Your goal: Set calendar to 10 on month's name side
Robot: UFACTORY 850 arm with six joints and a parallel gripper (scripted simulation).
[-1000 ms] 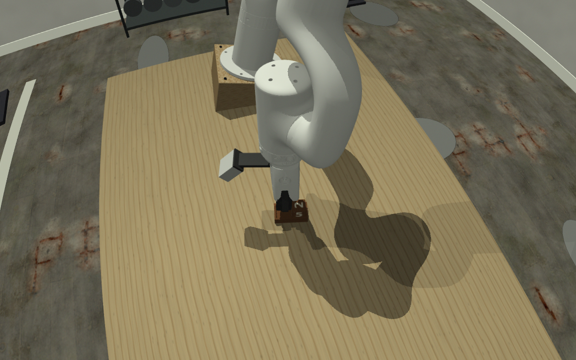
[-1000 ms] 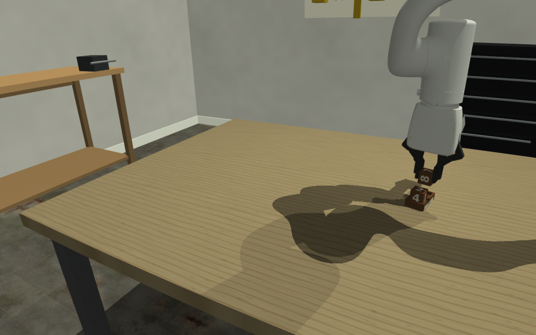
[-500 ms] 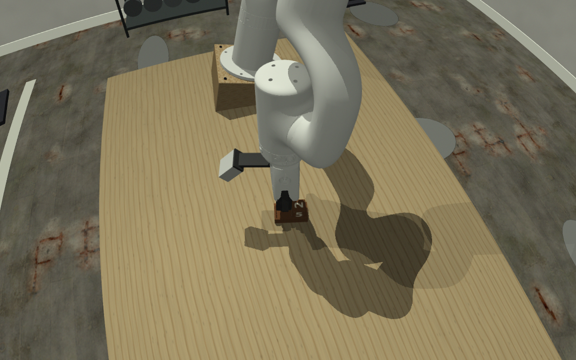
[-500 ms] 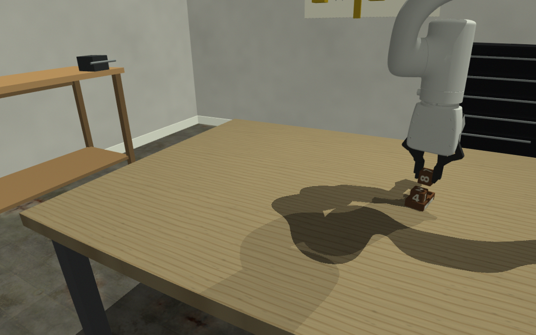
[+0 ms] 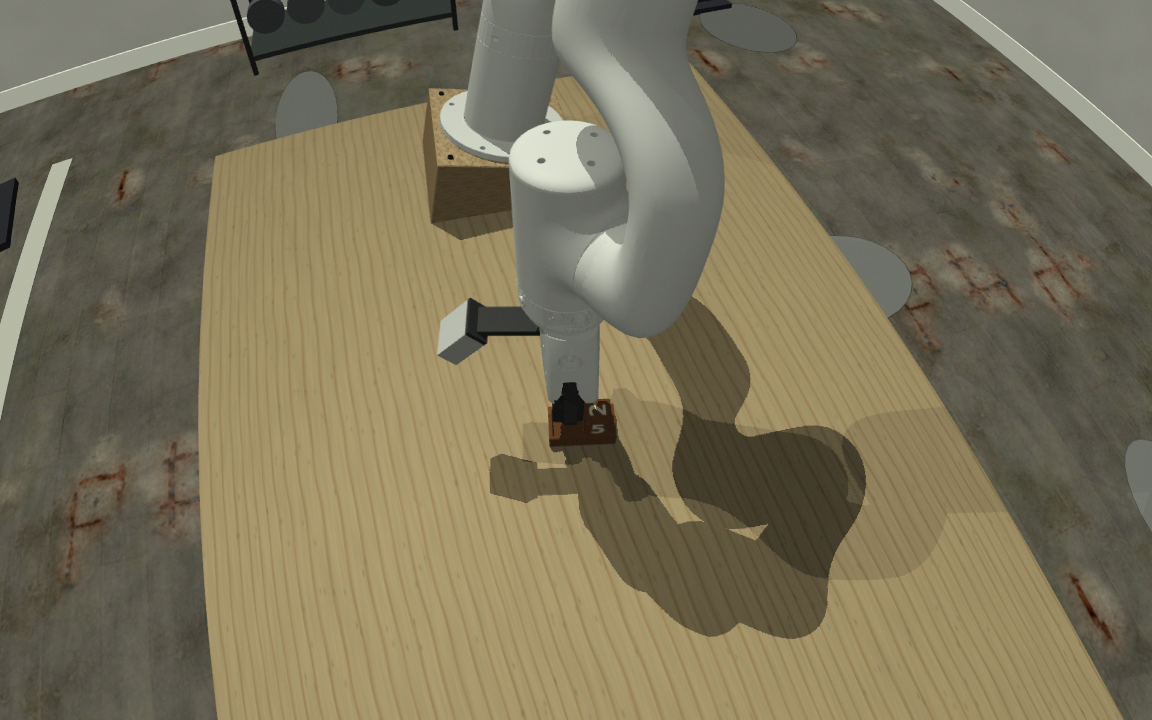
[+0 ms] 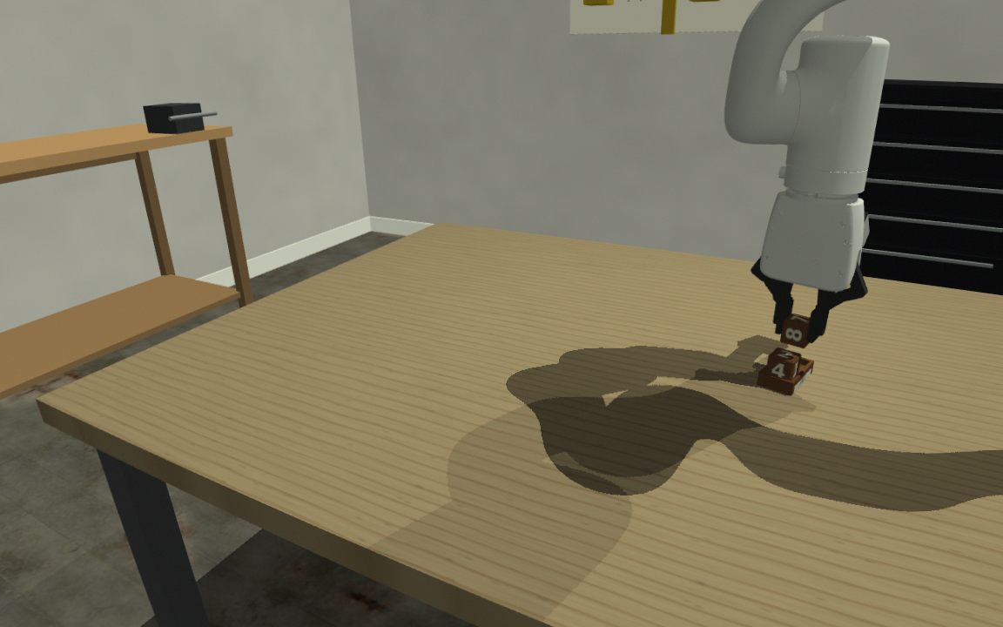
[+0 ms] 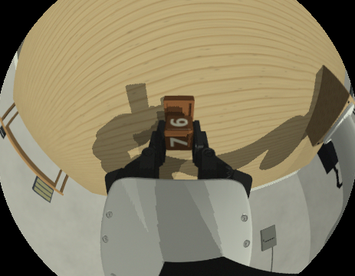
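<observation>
Right now my hand is 60 mm above the small brown tray, 20 mm to the right of it and 10 mm short of it.
</observation>
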